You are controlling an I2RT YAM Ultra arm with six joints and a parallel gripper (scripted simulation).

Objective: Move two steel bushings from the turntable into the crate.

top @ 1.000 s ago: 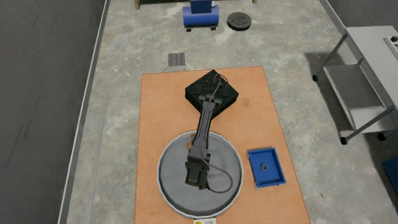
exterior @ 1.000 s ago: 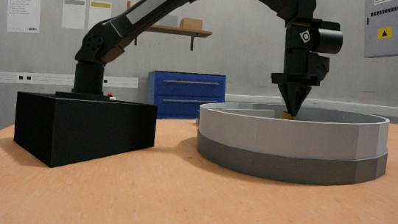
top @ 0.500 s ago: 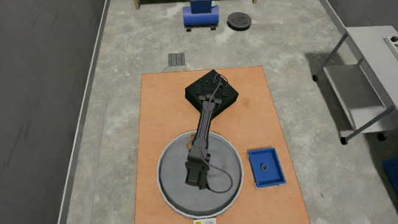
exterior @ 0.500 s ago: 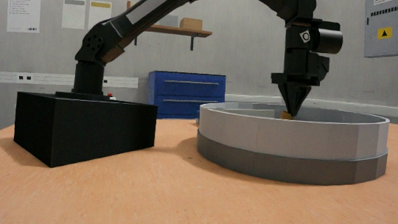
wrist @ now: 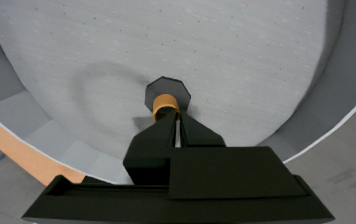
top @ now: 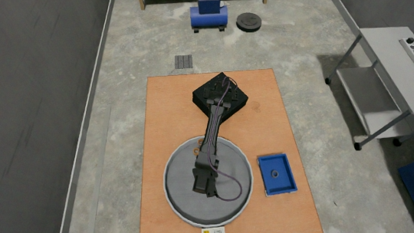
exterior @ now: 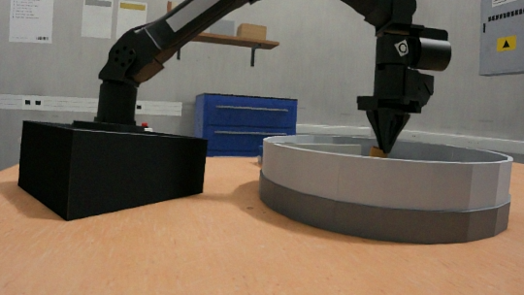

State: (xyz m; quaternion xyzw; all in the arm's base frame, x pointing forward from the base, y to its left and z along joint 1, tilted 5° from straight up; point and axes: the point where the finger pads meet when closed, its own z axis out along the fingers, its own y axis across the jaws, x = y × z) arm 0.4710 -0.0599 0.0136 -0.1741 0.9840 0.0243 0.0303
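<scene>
The grey turntable is 1 cm to the left of my hand and 4 cm below it. Also, from my hand: blue crate 5 cm behind, 36 cm to the left, 7 cm below.
</scene>
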